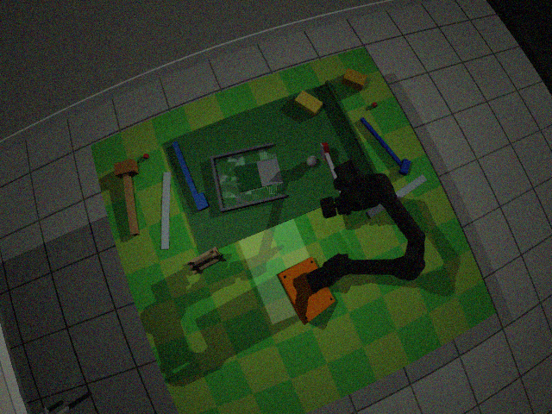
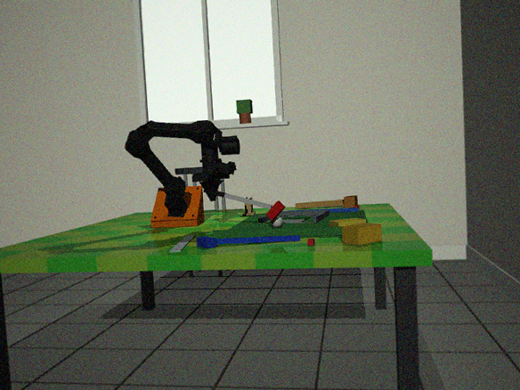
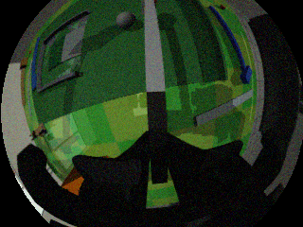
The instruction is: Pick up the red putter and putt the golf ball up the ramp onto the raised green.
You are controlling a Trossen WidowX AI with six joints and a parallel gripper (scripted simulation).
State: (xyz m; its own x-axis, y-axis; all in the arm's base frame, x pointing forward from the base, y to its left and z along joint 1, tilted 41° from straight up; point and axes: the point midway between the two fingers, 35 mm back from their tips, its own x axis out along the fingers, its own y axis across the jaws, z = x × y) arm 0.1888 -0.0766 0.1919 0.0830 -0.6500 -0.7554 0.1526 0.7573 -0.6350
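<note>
Right now the red putter is 12 cm ahead of my gripper tip and 1 cm to the right of it. Round my gripper tip: white golf ball (22 cm ahead, 8 cm below, 2 cm to the left).
</note>
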